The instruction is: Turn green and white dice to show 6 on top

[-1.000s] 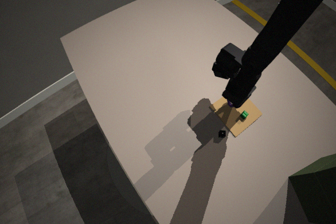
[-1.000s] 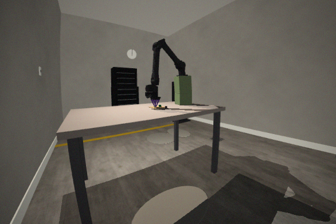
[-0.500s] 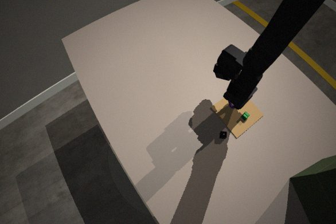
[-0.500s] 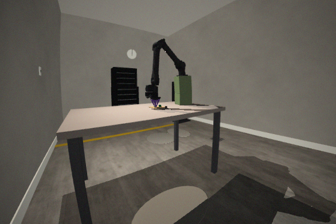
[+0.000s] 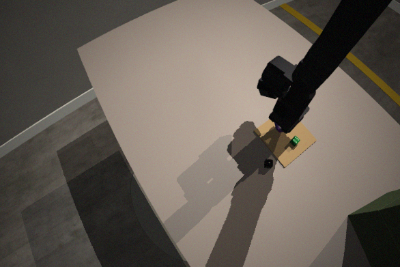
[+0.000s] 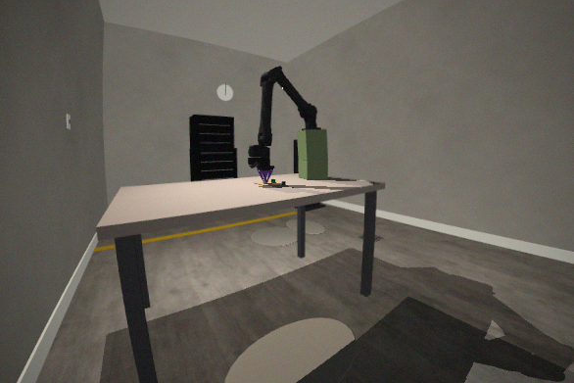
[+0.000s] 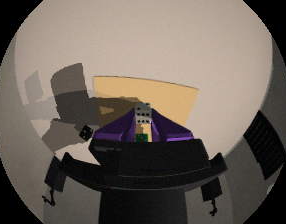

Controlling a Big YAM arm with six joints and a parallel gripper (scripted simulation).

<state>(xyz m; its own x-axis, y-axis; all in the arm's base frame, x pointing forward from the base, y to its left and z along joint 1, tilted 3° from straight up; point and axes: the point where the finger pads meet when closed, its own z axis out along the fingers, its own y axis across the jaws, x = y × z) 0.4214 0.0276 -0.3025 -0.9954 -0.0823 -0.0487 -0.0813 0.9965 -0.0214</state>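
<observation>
Now: hand right at the white die. From my hand the other things lie so: black die 100 mm to the left, 60 mm behind, 10 mm below; tan mat 30 mm behind, 20 mm below; green die 60 mm behind.
</observation>
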